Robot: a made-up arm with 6 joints. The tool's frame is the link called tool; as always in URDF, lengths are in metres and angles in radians.
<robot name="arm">
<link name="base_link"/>
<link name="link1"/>
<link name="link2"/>
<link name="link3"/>
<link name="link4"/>
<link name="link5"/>
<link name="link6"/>
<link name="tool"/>
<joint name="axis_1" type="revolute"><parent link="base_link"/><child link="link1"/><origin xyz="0 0 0.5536"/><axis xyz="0 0 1"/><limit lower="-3.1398" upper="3.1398"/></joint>
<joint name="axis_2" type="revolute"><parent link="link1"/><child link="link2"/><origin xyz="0 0 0" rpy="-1.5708 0 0"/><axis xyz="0 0 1"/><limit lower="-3.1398" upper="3.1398"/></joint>
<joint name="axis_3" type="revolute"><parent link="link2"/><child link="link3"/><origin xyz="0 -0.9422 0" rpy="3.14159 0 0"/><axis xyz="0 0 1"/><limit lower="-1.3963" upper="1.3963"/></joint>
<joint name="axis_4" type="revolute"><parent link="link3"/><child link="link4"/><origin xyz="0 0 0" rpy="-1.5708 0 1.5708"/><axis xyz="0 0 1"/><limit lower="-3.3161" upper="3.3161"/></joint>
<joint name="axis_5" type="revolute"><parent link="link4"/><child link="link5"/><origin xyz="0 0 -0.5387" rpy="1.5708 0 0"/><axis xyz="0 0 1"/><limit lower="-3.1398" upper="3.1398"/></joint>
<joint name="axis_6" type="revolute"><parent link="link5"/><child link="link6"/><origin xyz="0 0 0.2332" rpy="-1.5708 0 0"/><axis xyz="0 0 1"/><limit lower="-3.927" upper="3.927"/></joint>
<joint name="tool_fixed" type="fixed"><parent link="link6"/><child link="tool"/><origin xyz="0 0 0" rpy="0 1.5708 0"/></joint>
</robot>
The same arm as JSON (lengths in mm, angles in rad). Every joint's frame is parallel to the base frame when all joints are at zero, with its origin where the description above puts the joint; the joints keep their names.
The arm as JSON. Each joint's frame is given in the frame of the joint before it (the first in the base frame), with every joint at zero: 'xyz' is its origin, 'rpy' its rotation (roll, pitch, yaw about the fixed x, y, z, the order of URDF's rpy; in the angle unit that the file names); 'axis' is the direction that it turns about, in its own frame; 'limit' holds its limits. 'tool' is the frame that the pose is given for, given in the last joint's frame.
{"units": {"length": "mm", "angle": "rad"}, "joints": [{"name": "axis_1", "type": "revolute", "origin": {"xyz": [0.0, 0.0, 553.6], "rpy": [0.0, 0.0, 0.0]}, "axis": "+z", "limit": {"lower": -3.1398, "upper": 3.1398}}, {"name": "axis_2", "type": "revolute", "origin": {"xyz": [0.0, 0.0, 0.0], "rpy": [0.0, 0.0, 0.0]}, "axis": "+y", "limit": {"lower": -3.1398, "upper": 3.1398}}, {"name": "axis_3", "type": "revolute", "origin": {"xyz": [0.0, 0.0, 942.2], "rpy": [0.0, 0.0, 0.0]}, "axis": "-y", "limit": {"lower": -1.3963, "upper": 1.3963}}, {"name": "axis_4", "type": "revolute", "origin": {"xyz": [0.0, 0.0, 0.0], "rpy": [0.0, 0.0, 0.0]}, "axis": "-x", "limit": {"lower": -3.3161, "upper": 3.3161}}, {"name": "axis_5", "type": "revolute", "origin": {"xyz": [538.7, 0.0, 0.0], "rpy": [0.0, 0.0, 0.0]}, "axis": "-y", "limit": {"lower": -3.1398, "upper": 3.1398}}, {"name": "axis_6", "type": "revolute", "origin": {"xyz": [0.0, -233.2, 0.0], "rpy": [0.0, 0.0, 0.0]}, "axis": "-x", "limit": {"lower": -3.927, "upper": 3.927}}], "tool": {"origin": {"xyz": [0.0, 0.0, 0.0], "rpy": [0.0, 0.0, 0.0]}}}
